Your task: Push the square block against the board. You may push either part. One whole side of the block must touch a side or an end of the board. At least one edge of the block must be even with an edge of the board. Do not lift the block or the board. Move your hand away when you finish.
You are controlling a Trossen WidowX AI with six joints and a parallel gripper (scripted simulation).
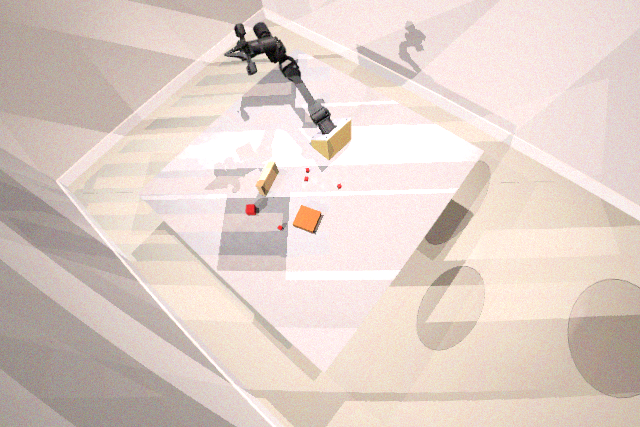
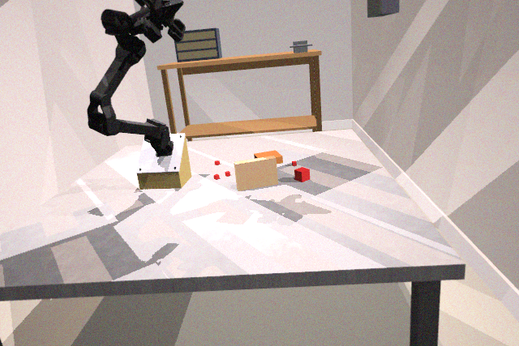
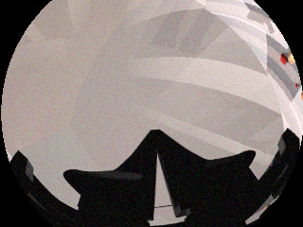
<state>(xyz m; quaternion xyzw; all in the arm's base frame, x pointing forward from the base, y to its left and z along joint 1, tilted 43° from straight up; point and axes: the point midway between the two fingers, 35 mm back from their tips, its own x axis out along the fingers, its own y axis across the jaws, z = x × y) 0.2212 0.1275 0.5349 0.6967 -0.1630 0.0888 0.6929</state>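
The board lies 58 cm below my gripper tip, 19 cm to the left of it and 13 cm ahead of it. Round my gripper tip: orange square block (62 cm below, 48 cm to the left, 15 cm ahead); then red cube (61 cm below, 29 cm ahead, 24 cm to the left).
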